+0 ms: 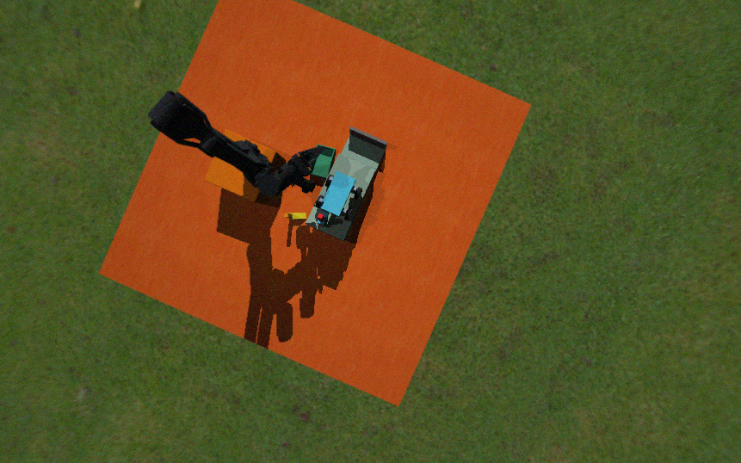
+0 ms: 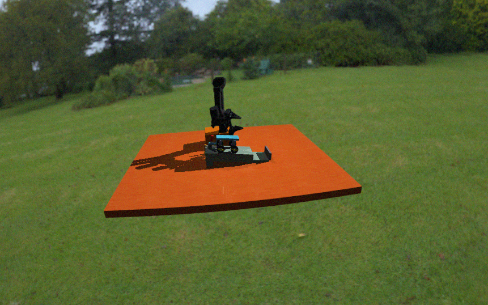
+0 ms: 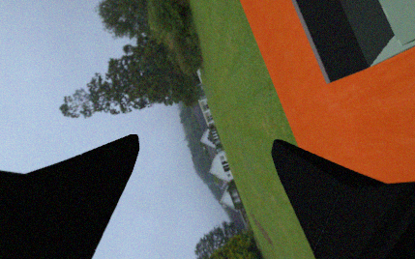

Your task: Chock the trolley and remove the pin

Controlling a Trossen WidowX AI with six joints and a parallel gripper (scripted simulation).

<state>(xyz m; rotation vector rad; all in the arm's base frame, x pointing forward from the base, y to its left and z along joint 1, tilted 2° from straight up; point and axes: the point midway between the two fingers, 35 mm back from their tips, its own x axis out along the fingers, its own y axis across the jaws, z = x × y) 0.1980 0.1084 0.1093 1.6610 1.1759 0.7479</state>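
Right now the stop pin is 200 mm to the right of my gripper tip, 90 mm ahead of it and 80 mm below it. From my gripper tip the other things lie so: blue trolley: 100 mm to the right, 100 mm below, 100 mm ahead; grey ramp: 160 mm below, 100 mm to the right, 100 mm ahead; green tray: 220 mm below, 40 mm behind, 10 mm to the right.
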